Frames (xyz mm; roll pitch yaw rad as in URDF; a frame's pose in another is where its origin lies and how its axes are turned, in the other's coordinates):
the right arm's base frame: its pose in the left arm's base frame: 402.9 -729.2 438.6 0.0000 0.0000 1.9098
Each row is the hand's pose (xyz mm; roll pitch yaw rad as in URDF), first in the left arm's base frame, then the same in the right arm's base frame.
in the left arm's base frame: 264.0 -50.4 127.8 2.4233 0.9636 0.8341
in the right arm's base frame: 686.4 -94.7 -310.8 2.4233 0.9636 -1.0757
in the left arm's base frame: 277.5 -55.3 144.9 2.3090 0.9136 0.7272
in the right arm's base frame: 677.2 -105.8 -293.7 2.3090 0.9136 -1.1826
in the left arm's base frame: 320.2 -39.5 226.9 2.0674 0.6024 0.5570
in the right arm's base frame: 677.9 -151.4 -211.7 2.0674 0.6024 -1.3528
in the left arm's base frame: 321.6 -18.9 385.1 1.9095 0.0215 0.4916
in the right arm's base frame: 696.9 -159.5 -53.5 1.9095 0.0215 -1.4182
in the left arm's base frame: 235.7 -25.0 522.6 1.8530 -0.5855 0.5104
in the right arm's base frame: 719.7 -76.5 84.0 1.8530 -0.5855 -1.3994
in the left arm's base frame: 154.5 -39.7 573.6 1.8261 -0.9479 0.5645
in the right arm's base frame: 732.9 5.0 135.0 1.8261 -0.9479 -1.3453
